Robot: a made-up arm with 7 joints. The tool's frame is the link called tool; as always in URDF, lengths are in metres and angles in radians. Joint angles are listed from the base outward.
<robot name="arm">
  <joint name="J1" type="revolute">
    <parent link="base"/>
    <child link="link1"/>
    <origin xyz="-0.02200 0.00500 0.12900" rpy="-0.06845 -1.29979 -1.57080"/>
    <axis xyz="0 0 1"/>
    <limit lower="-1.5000" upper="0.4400"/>
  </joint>
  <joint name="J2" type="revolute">
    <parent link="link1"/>
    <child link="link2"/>
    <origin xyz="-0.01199 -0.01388 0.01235" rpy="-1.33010 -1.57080 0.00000"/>
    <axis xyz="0 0 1"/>
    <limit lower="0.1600" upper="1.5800"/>
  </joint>
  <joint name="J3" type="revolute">
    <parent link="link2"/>
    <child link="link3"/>
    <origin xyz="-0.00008 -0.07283 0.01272" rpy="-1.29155 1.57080 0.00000"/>
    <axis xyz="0 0 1"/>
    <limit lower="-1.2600" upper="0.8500"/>
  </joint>
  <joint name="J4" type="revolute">
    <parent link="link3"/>
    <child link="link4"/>
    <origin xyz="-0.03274 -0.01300 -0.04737" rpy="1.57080 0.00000 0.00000"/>
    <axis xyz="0 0 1"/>
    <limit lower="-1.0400" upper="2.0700"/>
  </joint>
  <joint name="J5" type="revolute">
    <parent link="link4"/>
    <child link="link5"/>
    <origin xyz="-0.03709 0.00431 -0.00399" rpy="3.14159 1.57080 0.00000"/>
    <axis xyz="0 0 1"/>
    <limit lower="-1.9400" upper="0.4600"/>
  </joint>
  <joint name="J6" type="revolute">
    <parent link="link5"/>
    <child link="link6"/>
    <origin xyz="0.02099 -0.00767 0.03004" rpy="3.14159 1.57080 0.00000"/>
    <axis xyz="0 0 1"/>
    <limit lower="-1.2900" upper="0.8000"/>
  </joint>
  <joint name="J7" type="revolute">
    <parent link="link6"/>
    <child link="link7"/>
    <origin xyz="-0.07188 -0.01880 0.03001" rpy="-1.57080 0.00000 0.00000"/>
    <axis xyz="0 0 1"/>
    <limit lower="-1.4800" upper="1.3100"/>
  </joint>
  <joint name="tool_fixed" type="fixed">
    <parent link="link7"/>
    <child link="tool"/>
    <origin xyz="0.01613 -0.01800 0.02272" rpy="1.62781 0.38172 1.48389"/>
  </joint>
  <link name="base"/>
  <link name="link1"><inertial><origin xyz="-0.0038 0.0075 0.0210"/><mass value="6.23"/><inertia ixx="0.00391" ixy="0" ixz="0" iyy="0.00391" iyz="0" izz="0.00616"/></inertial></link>
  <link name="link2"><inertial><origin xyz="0.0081 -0.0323 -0.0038"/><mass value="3.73"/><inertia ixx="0.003" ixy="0" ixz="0" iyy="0.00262" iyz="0.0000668" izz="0.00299"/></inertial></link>
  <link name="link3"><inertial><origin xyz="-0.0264 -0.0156 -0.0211"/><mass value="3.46"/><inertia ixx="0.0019" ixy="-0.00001" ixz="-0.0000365" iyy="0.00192" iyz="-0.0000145" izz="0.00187"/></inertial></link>
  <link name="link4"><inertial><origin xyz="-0.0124 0.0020 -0.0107"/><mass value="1.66"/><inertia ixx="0.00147" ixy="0" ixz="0" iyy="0.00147" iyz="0" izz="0.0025"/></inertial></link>
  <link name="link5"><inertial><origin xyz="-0.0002 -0.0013 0.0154"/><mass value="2"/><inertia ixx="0.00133" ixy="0" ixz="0" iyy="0.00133" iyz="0" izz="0.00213"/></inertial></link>
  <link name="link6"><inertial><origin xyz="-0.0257 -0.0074 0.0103"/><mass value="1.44"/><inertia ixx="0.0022" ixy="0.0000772" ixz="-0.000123" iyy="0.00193" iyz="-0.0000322" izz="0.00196"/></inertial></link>
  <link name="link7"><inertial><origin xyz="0.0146 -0.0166 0.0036"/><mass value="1.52"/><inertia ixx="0.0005" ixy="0" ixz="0" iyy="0.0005" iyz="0" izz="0.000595"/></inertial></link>
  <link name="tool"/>
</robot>
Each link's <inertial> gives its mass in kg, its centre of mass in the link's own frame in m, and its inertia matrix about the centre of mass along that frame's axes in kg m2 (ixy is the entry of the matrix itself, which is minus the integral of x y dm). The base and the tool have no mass. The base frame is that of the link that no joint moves.
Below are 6 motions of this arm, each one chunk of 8 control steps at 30 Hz.
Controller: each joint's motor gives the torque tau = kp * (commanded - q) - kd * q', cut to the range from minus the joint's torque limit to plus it. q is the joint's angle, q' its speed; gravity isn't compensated. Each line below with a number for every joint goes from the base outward.
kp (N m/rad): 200 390 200 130 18 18 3.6
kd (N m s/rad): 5.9 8.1 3 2.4 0.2 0.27 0.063
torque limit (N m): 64 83 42 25 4.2 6.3 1.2
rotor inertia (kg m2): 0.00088 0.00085 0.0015 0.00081 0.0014 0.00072 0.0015
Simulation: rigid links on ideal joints. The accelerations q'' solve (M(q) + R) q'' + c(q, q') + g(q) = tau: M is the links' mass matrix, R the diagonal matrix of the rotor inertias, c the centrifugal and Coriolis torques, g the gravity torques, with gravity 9.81 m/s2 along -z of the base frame. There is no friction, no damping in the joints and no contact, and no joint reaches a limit. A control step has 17 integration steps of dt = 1/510 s. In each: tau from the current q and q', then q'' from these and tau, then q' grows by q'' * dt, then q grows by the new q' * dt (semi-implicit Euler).
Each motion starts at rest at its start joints. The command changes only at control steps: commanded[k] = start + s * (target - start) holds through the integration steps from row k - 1 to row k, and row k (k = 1, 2, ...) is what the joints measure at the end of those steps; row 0 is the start. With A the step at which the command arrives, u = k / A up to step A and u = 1 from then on. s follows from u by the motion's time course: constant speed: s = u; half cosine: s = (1 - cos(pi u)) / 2; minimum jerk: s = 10 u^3 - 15 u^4 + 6 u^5; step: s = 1 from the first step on.
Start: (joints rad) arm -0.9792 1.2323 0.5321 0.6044 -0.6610 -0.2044 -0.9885
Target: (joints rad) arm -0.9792 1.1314 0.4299 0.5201 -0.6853 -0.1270 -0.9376
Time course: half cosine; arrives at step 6
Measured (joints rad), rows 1 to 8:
1: -0.9667 1.2149 0.5314 0.6051 -0.6613 -0.2122 -0.9583
2: -0.9545 1.1881 0.5088 0.6032 -0.6755 -0.1603 -0.9025
3: -0.9443 1.1549 0.4738 0.5918 -0.6953 -0.0881 -0.8794
4: -0.9351 1.1219 0.4393 0.5757 -0.7062 -0.0366 -0.8871
5: -0.9289 1.0981 0.4153 0.5607 -0.7104 -0.0098 -0.8978
6: -0.9263 1.0888 0.4075 0.5531 -0.7120 -0.0043 -0.8991
7: -0.9273 1.0912 0.4128 0.5515 -0.7082 -0.0179 -0.8914
8: -0.9311 1.0975 0.4206 0.5488 -0.6999 -0.0436 -0.8799

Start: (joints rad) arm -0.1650 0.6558 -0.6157 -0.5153 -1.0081 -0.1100 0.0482
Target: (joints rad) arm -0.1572 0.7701 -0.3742 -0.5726 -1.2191 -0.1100 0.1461
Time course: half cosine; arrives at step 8
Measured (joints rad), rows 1 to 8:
1: -0.1573 0.6488 -0.6160 -0.4974 -1.0142 -0.0901 0.0338
2: -0.1414 0.6553 -0.6040 -0.4898 -1.0586 -0.0339 0.0111
3: -0.1279 0.6721 -0.5699 -0.4939 -1.1092 -0.0108 0.0275
4: -0.1245 0.6940 -0.5199 -0.5061 -1.1410 -0.0279 0.0656
5: -0.1298 0.7169 -0.4664 -0.5216 -1.1666 -0.0587 0.0901
6: -0.1366 0.7366 -0.4223 -0.5355 -1.1945 -0.0803 0.0974
7: -0.1394 0.7496 -0.3957 -0.5446 -1.2163 -0.0846 0.1031
8: -0.1382 0.7541 -0.3888 -0.5473 -1.2242 -0.0769 0.1122

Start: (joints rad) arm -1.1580 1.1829 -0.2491 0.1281 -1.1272 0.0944 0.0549
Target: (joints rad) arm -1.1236 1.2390 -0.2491 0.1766 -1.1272 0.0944 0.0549
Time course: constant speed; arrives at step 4
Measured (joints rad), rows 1 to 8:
1: -1.1343 1.1844 -0.2585 0.1355 -1.1268 0.0953 0.0721
2: -1.1024 1.1879 -0.2761 0.1567 -1.1360 0.1536 0.0903
3: -1.0734 1.1952 -0.2878 0.1775 -1.1508 0.2024 0.0888
4: -1.0560 1.2070 -0.2901 0.1920 -1.1523 0.2096 0.0788
5: -1.0559 1.2130 -0.2834 0.1947 -1.1380 0.1920 0.0703
6: -1.0648 1.2160 -0.2776 0.1883 -1.1340 0.1626 0.0698
7: -1.0731 1.2177 -0.2740 0.1830 -1.1375 0.1458 0.0777
8: -1.0759 1.2182 -0.2735 0.1823 -1.1377 0.1460 0.0853

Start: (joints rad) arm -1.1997 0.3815 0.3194 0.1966 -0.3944 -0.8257 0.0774
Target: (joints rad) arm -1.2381 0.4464 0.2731 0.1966 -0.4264 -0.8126 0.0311
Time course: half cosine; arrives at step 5
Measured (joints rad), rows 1 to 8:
1: -1.1762 0.3766 0.3162 0.1984 -0.3972 -0.8389 0.0855
2: -1.1461 0.3814 0.3075 0.2136 -0.4205 -0.8130 0.1145
3: -1.1352 0.3963 0.2945 0.2281 -0.4558 -0.7658 0.1226
4: -1.1426 0.4128 0.2814 0.2304 -0.4675 -0.7528 0.0999
5: -1.1585 0.4239 0.2750 0.2213 -0.4488 -0.7760 0.0746
6: -1.1725 0.4291 0.2743 0.2101 -0.4287 -0.8073 0.0646
7: -1.1790 0.4308 0.2748 0.2053 -0.4271 -0.8207 0.0682
8: -1.1779 0.4300 0.2752 0.2079 -0.4373 -0.8124 0.0758

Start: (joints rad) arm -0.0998 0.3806 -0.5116 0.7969 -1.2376 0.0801 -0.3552
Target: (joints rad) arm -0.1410 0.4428 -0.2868 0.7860 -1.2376 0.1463 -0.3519
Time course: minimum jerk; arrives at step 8
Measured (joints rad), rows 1 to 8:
1: -0.0970 0.3722 -0.5124 0.8066 -1.2356 0.0685 -0.3992
2: -0.0908 0.3684 -0.5020 0.8072 -1.2400 0.0961 -0.4650
3: -0.0876 0.3740 -0.4686 0.8083 -1.2537 0.1339 -0.4804
4: -0.0902 0.3884 -0.4170 0.8095 -1.2577 0.1499 -0.4551
5: -0.0999 0.4070 -0.3612 0.8086 -1.2464 0.1436 -0.4319
6: -0.1141 0.4231 -0.3165 0.8049 -1.2348 0.1286 -0.4288
7: -0.1272 0.4314 -0.2933 0.7998 -1.2316 0.1185 -0.4353
8: -0.1345 0.4311 -0.2907 0.7962 -1.2338 0.1218 -0.4392

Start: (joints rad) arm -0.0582 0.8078 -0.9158 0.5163 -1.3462 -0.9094 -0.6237
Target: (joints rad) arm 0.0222 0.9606 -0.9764 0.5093 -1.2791 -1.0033 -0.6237
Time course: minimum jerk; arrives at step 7
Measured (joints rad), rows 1 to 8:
1: -0.0577 0.7979 -0.9227 0.5249 -1.3564 -0.8896 -0.6526
2: -0.0463 0.8023 -0.9407 0.5200 -1.3524 -0.8498 -0.6840
3: -0.0240 0.8285 -0.9609 0.5165 -1.3178 -0.8472 -0.6833
4: 0.0012 0.8693 -0.9761 0.5174 -1.2926 -0.8820 -0.6668
5: 0.0208 0.9097 -0.9840 0.5214 -1.2949 -0.9209 -0.6516
6: 0.0313 0.9353 -0.9866 0.5247 -1.3088 -0.9438 -0.6428
7: 0.0334 0.9421 -0.9872 0.5241 -1.3130 -0.9483 -0.6414
8: 0.0314 0.9393 -0.9898 0.5187 -1.2986 -0.9421 -0.6490

